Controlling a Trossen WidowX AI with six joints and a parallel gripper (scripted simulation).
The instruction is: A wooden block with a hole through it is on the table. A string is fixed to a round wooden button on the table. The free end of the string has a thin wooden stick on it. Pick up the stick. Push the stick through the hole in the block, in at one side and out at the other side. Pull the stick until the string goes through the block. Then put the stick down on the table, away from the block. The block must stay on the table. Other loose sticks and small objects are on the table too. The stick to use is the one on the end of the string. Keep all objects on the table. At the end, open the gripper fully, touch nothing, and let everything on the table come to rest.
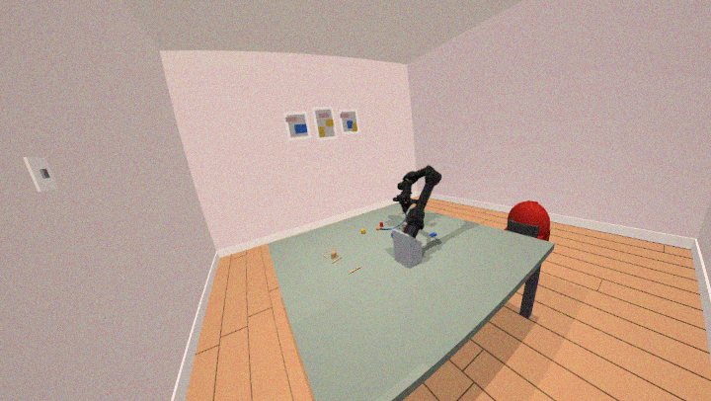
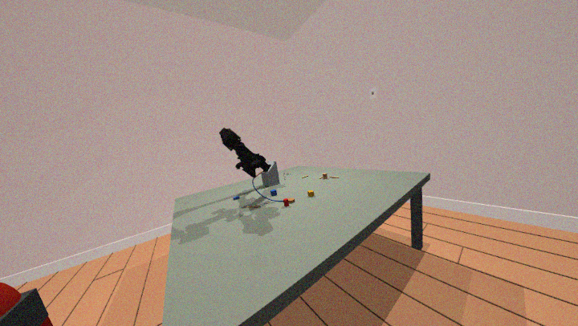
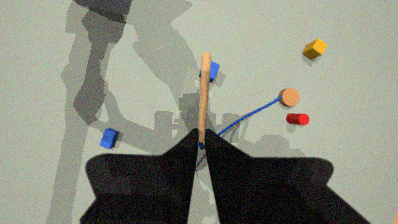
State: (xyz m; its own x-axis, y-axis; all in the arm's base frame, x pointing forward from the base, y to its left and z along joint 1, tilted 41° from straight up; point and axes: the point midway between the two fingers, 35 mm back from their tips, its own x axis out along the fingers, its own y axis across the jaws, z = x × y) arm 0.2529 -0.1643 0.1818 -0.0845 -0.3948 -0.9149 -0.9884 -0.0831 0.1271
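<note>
Right now the thin stick is 5 cm ahead of my gripper tip, 8 cm to the right of it and 13 cm below it. Also, from my gripper tip: red piece 21 cm ahead, 4 cm to the left, 12 cm below; blue block 18 cm behind, 7 cm to the right, 13 cm below; thin wooden stick 1 cm to the left, 1 cm above.
</note>
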